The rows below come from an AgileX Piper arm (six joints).
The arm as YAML. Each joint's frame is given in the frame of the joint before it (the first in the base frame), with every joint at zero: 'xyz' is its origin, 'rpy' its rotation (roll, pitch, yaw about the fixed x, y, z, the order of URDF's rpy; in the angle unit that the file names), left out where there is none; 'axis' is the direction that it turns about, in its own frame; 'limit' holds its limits. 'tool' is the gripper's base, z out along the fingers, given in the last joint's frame.
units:
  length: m
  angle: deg
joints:
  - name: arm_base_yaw
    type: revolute
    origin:
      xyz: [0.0, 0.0, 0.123]
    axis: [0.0, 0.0, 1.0]
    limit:
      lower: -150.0
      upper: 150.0
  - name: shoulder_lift
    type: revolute
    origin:
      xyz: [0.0, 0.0, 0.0]
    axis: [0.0, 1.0, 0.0]
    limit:
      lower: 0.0
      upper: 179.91
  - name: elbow
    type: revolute
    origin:
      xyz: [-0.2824, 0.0, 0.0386]
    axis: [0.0, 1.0, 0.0]
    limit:
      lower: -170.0
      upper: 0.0
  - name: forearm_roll
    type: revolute
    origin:
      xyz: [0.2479, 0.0, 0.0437]
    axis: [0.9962, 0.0, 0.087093]
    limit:
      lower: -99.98
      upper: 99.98
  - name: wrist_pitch
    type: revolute
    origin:
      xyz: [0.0, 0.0, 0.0]
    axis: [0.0, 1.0, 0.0]
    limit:
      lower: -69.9
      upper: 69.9
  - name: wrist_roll
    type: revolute
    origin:
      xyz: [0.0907, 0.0, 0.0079]
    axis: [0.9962, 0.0, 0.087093]
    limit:
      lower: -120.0
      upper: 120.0
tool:
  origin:
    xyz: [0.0, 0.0, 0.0]
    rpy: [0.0, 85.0, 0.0]
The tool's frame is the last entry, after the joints.
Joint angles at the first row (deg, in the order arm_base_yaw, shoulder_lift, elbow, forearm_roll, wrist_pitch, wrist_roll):
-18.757 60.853 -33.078 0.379 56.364 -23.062
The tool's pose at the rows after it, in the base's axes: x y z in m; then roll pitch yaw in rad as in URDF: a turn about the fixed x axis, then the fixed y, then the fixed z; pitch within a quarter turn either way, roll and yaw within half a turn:
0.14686, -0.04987, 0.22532, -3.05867, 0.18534, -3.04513
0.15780, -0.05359, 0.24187, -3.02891, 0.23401, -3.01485
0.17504, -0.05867, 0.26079, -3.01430, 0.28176, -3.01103
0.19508, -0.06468, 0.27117, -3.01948, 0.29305, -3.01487
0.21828, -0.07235, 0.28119, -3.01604, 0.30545, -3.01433
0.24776, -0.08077, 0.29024, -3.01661, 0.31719, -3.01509
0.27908, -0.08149, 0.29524, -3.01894, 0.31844, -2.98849
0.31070, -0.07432, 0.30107, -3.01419, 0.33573, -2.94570
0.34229, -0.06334, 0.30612, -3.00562, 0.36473, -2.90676
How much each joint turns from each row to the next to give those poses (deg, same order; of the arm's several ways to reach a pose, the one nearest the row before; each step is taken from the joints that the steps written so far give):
0.001 0.000 -0.697 -0.379 -0.065 -0.779
-0.002 0.560 -3.953 0.000 0.160 -1.419
0.001 2.286 -5.508 0.550 0.410 -0.171
0.001 4.077 -5.093 0.557 0.561 0.001
-0.002 4.647 -5.753 0.145 0.385 -0.001
0.259 5.879 -7.084 0.236 0.608 0.269
1.807 5.952 -6.984 0.050 1.016 0.272
2.859 5.352 -7.059 0.000 0.688 0.547
3.025 5.222 -7.175 -0.113 0.227 1.057

